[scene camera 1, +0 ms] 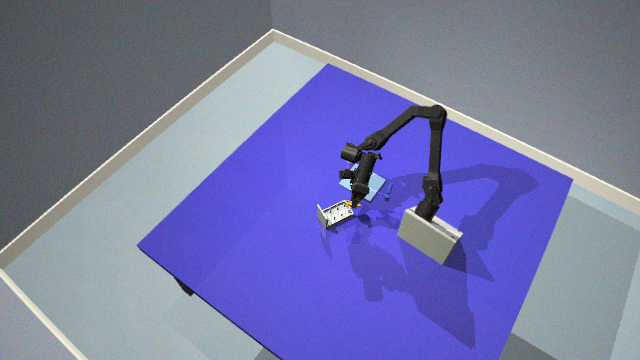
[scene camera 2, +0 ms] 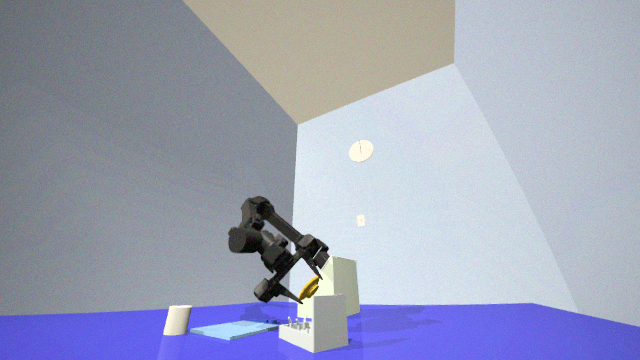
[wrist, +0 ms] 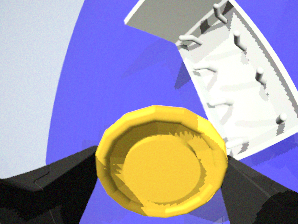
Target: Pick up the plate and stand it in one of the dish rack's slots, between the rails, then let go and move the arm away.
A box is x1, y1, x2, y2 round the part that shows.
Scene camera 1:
my gripper: [339, 165, 372, 208]
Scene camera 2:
my gripper: [254, 234, 322, 304]
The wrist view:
my gripper: [0, 145, 297, 223]
yellow plate: [96, 105, 226, 217], held by my gripper
dish rack: [124, 0, 297, 159]
